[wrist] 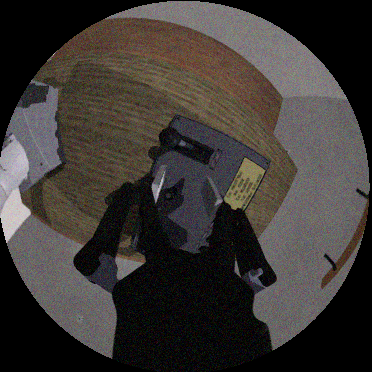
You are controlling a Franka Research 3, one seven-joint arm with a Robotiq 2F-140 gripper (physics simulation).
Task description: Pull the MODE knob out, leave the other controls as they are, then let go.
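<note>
The dark grey control panel [232, 145] lies on the wooden table, tilted in the wrist view. A small dark round knob [170, 195] shows on its face; its label is not readable, so I cannot tell for certain that it is the MODE knob. My gripper [183, 178] is partly open over the panel, with nothing held. The knob shows between the two pale fingertips, much closer to the left one. Dark shadows fall across the panel around it. The panel's lower part is hidden behind the fingers and the gripper body.
A lever with a black ball end [168, 136] stands at the panel's upper left, beside a slot and a small label. A yellow printed card [245, 184] is on the panel's right side. Grey and white robot parts [37, 135] show at the far left. The wooden table [105, 110] surrounds the panel.
</note>
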